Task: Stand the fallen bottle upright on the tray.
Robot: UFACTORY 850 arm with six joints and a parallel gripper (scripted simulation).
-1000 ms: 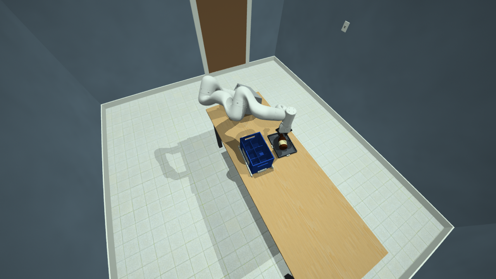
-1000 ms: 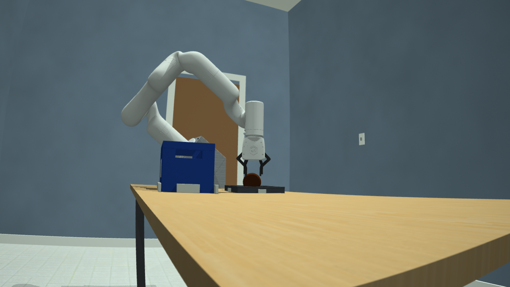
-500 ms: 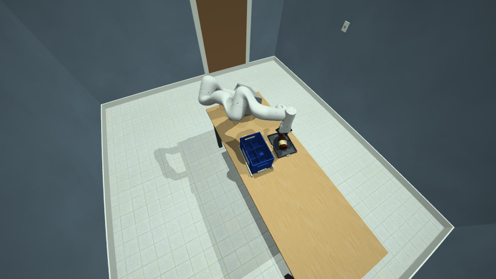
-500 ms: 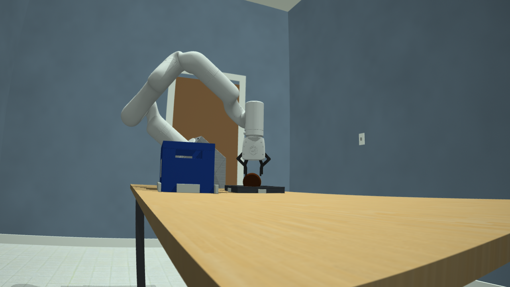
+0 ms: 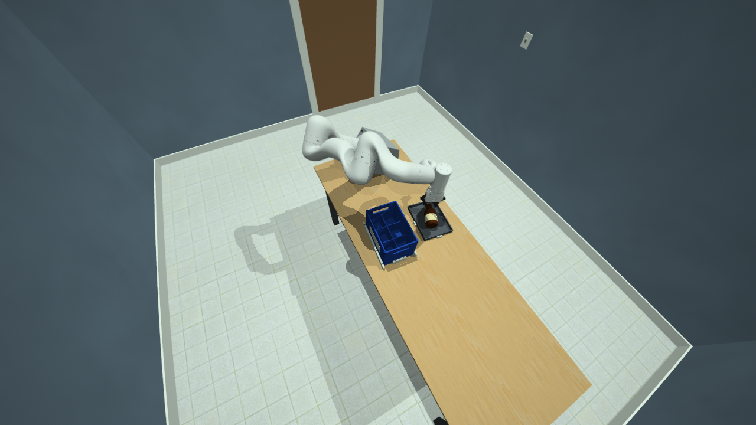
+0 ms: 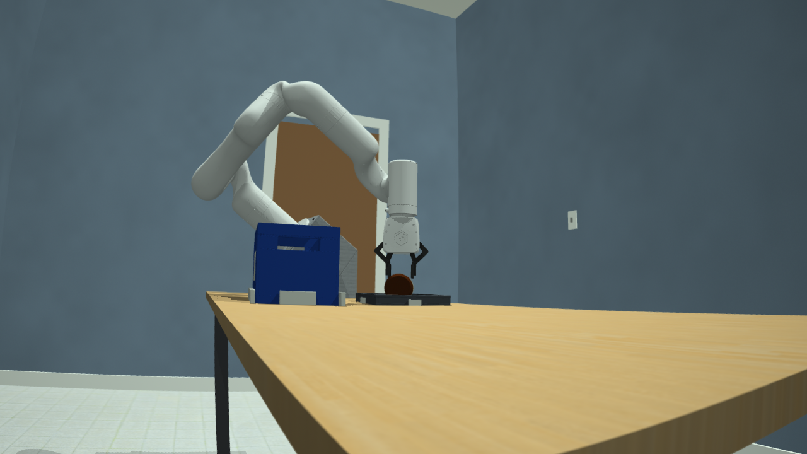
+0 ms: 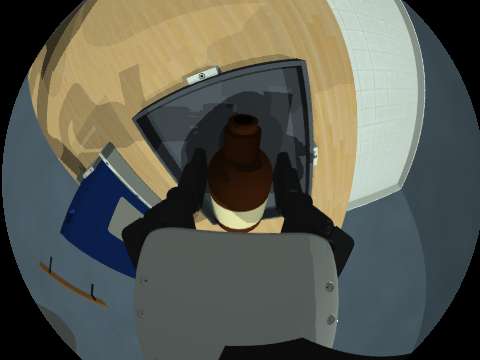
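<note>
My gripper is now 50 mm short of the bottle, 40 mm above it and 20 mm to the left of it. Round my hand: dark tray: 70 mm below, 60 mm ahead, 20 mm to the right; blue crate: 320 mm to the right, 80 mm ahead.
</note>
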